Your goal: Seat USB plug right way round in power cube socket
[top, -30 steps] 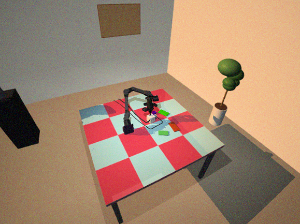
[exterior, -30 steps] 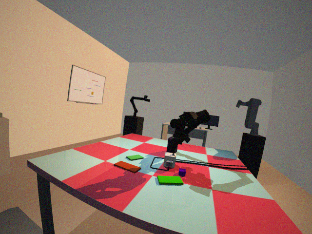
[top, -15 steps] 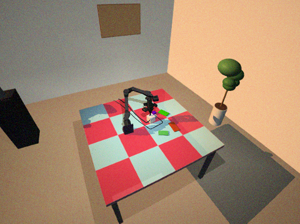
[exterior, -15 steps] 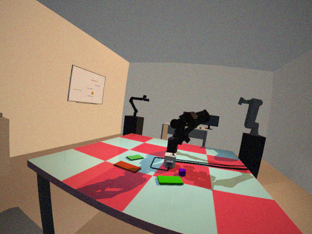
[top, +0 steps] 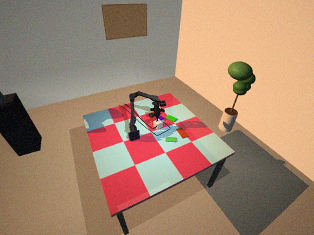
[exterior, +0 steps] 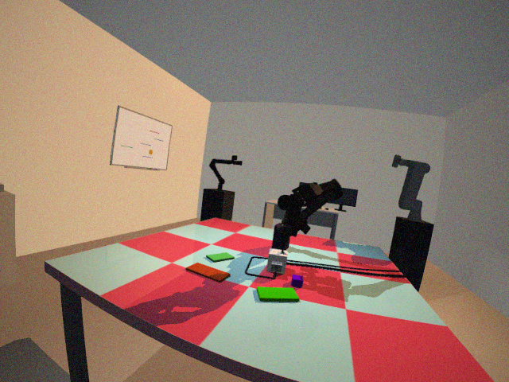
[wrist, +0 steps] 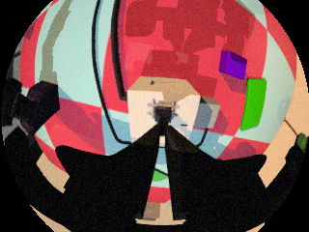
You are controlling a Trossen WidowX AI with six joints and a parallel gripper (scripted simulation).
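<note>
Right now my gripper tip is 20 mm above the dark USB plug. Also, from my gripper tip: orange slab 220 mm to the right, 210 mm ahead, 100 mm below; then purple block 100 mm ahead, 90 mm to the left, 90 mm below; then green slab 220 mm ahead, 100 mm below, 50 mm to the left.
</note>
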